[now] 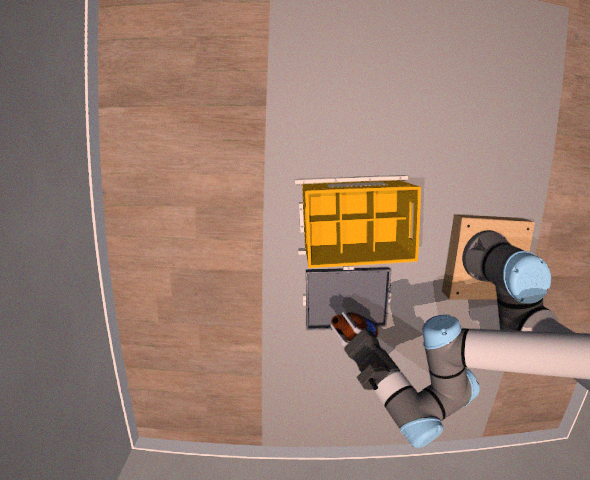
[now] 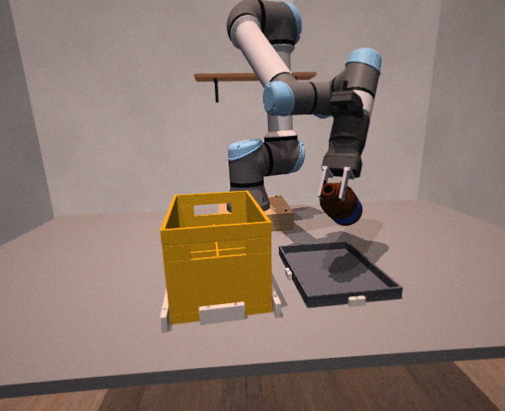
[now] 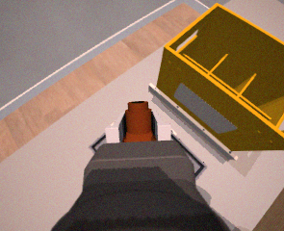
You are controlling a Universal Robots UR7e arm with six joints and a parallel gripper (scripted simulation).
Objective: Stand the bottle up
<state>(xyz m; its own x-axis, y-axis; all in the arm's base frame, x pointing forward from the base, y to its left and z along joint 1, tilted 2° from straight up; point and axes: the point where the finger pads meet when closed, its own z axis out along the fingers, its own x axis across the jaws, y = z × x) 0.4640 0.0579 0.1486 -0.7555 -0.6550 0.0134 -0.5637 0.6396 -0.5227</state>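
Right now my hand is 3 cm past the brown bottle, 3 cm to the right of it and 3 cm above it. The rest, counted from my hand: yellow crate: 8 cm behind, 23 cm to the right, 12 cm below; then dark grey tray: 4 cm behind, 3 cm to the left, 19 cm below.
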